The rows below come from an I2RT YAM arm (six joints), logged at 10 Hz.
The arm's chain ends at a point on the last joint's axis. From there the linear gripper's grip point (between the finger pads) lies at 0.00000 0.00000 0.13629 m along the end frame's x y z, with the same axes.
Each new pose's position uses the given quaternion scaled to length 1; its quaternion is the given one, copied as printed.
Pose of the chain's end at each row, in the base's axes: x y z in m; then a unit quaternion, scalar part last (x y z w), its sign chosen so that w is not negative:
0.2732, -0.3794, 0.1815, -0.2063, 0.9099, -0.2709, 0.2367
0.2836, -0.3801, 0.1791, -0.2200, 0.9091, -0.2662, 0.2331
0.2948, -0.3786, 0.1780, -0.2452, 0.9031, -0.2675, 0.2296
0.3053, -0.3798, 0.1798, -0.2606, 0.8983, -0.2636, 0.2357
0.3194, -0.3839, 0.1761, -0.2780, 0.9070, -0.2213, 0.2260
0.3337, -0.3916, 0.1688, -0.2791, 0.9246, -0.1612, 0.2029
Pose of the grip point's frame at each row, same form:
0.3471, -0.4333, 0.0805, -0.2063, 0.9099, -0.2709, 0.2367
0.3573, -0.4321, 0.0769, -0.2200, 0.9091, -0.2662, 0.2331
0.3692, -0.4291, 0.0756, -0.2452, 0.9031, -0.2675, 0.2296
0.3817, -0.4276, 0.0776, -0.2606, 0.8983, -0.2636, 0.2357
0.3920, -0.4215, 0.0671, -0.2780, 0.9070, -0.2213, 0.2260
0.3971, -0.4168, 0.0508, -0.2791, 0.9246, -0.1612, 0.2029

